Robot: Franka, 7 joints.
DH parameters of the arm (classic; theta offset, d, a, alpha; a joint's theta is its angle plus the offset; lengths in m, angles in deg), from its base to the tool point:
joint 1: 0 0.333 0 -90
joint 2: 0 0 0 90
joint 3: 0 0.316 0.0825 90
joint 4: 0 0 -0.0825 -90
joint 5: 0 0.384 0 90
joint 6: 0 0 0.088 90
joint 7: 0 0.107 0 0
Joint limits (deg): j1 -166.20..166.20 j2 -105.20..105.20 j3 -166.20..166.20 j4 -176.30..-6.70 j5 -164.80..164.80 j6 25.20..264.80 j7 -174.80..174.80
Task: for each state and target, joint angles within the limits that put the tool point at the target. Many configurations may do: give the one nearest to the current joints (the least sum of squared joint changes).
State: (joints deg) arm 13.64 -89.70 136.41 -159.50 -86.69 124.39 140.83
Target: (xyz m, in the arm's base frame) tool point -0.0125 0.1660 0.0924
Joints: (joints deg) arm 31.20 -59.21 148.84 -173.27 -83.90 123.67 140.83
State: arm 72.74 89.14 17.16 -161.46 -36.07 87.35 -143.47
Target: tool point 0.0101 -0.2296 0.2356
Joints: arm 72.75 105.20 -10.43 -174.84 -45.73 110.86 -143.47
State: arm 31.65 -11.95 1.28 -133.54 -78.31 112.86 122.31
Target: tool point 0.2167 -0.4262 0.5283
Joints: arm -8.79 -25.23 -39.49 -129.15 -79.79 101.48 122.31
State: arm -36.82 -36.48 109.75 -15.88 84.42 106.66 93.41
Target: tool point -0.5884 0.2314 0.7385
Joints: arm -21.23 -45.99 113.42 -6.70 84.79 63.54 93.41
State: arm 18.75 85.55 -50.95 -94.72 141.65 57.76 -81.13
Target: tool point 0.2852 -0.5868 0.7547
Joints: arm -19.92 40.47 -86.17 -74.27 155.28 77.17 -81.13
